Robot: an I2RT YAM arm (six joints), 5 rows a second.
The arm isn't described. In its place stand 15 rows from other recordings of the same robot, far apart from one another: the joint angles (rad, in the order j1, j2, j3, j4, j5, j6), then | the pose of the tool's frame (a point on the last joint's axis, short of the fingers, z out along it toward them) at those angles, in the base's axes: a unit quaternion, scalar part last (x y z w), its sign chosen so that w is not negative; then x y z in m.
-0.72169 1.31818 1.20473 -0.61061 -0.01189 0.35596 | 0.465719, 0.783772, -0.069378, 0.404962, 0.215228, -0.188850, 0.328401
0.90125 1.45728 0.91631 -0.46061 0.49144 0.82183 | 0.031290, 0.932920, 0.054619, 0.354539, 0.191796, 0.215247, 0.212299
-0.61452 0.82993 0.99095 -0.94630 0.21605 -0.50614 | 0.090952, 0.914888, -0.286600, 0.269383, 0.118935, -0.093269, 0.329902
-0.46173 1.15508 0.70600 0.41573 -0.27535 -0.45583 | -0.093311, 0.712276, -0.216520, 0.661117, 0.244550, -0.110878, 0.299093
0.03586 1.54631 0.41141 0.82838 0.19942 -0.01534 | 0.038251, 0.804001, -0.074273, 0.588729, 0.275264, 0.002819, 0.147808
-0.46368 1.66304 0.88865 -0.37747 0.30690 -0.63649 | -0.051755, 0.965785, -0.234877, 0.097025, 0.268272, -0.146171, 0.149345
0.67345 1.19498 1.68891 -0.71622 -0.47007 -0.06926 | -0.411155, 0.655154, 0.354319, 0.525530, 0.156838, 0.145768, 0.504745
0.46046 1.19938 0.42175 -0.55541 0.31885 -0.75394 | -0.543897, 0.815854, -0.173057, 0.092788, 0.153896, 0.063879, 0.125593
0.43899 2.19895 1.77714 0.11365 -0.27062 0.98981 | 0.140901, 0.791379, 0.465419, 0.370475, 0.472471, 0.232362, 0.248693
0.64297 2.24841 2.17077 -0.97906 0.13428 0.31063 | -0.142790, 0.954495, 0.058763, 0.255142, 0.393544, 0.288877, 0.264839
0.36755 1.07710 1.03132 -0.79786 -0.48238 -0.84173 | -0.585810, 0.698383, 0.135890, 0.388101, 0.192409, 0.091783, 0.315858
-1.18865 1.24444 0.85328 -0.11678 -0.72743 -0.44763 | 0.123685, 0.816294, -0.136035, 0.547595, 0.123629, -0.244129, 0.276702
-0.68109 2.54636 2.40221 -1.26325 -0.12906 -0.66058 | 0.004937, 0.994592, -0.000282, 0.103743, 0.397120, -0.315954, 0.177862
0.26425 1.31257 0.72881 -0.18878 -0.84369 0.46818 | -0.072724, 0.852456, 0.479203, 0.195945, 0.244048, 0.093588, 0.215612
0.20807 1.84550 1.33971 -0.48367 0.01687 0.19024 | -0.006123, 0.958002, 0.048776, 0.282516, 0.386790, 0.081048, 0.209797
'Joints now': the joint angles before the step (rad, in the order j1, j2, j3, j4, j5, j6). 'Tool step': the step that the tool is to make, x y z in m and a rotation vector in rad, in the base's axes. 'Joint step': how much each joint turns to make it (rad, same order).
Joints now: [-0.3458 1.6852 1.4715 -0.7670 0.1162 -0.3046]
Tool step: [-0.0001 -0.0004 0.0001 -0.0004 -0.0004 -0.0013]
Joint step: [-0.0011 0.0000 0.0003 0.0002 0.0003 0.0000]
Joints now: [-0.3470 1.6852 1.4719 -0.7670 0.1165 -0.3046]
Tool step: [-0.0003 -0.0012 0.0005 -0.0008 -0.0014 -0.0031]
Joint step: [-0.0034 0.0000 0.0016 0.0000 0.0001 -0.0004]
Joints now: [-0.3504 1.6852 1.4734 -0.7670 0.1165 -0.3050]
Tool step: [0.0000 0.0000 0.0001 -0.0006 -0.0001 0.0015]
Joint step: [0.0000 -0.0002 0.0001 0.0002 -0.0004 -0.0016]
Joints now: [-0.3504 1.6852 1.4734 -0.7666 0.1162 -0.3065]
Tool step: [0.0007 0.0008 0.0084 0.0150 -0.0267 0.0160]
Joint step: [0.0000 -0.0045 0.0238 -0.0083 -0.0282 0.0000]
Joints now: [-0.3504 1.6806 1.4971 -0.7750 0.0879 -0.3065]
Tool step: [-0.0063 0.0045 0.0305 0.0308 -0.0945 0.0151]
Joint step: [0.0000 -0.0442 0.0534 -0.0209 -0.0580 0.0252]
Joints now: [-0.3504 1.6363 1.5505 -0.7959 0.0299 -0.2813]
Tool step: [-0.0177 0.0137 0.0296 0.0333 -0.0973 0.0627]
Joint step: [0.0116 -0.0875 0.0064 -0.0135 -0.0819 0.0047]
